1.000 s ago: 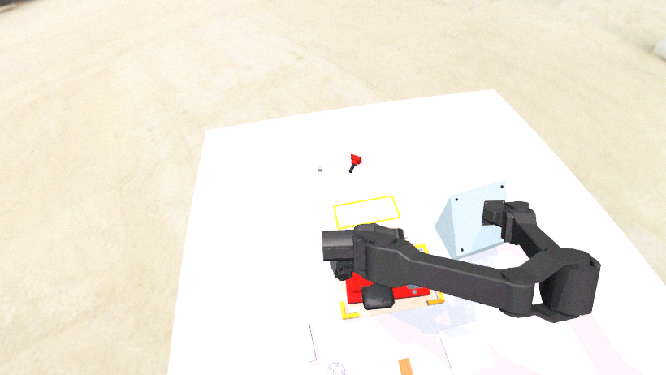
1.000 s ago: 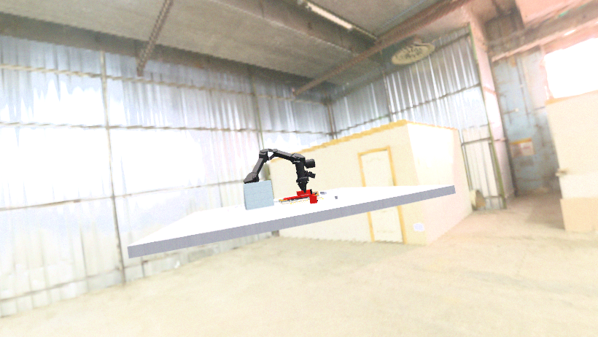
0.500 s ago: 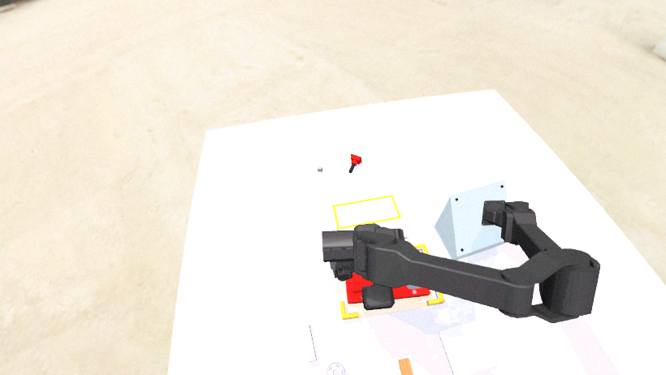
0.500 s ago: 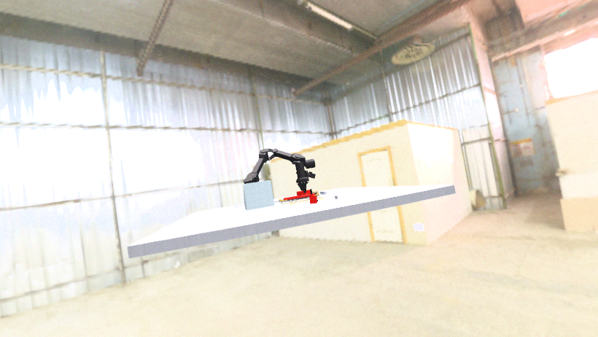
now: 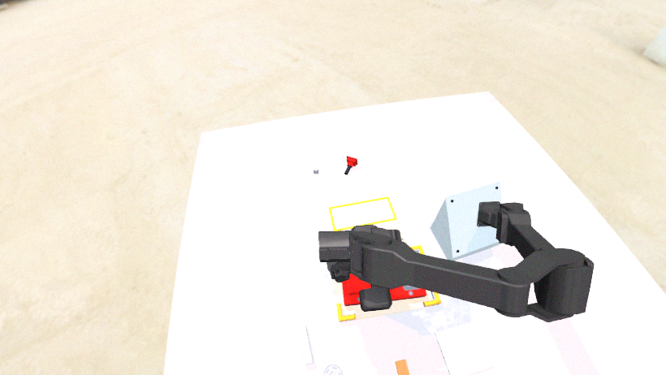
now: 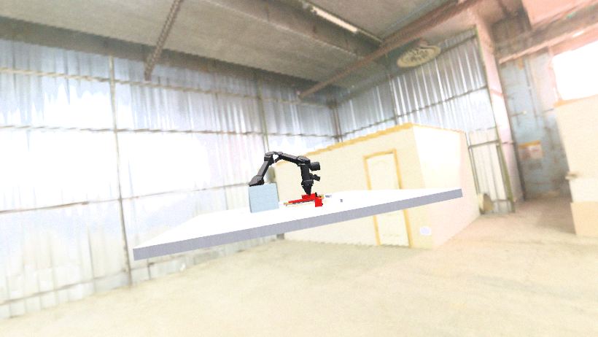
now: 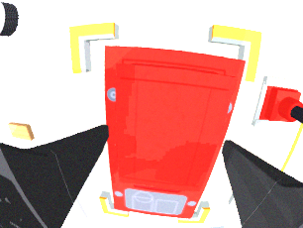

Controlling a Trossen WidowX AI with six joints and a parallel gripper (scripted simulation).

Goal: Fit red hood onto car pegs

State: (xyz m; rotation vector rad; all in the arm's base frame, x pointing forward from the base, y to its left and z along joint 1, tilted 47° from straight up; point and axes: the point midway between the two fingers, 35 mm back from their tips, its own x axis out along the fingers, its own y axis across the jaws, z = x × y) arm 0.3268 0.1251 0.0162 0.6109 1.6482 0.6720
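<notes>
Now: the red hood right at my gripper tip. Round my gripper tip: jig: 30 mm below, 30 mm behind, 20 mm to the right; then engine block: 20 mm below, 10 mm to the left.
</notes>
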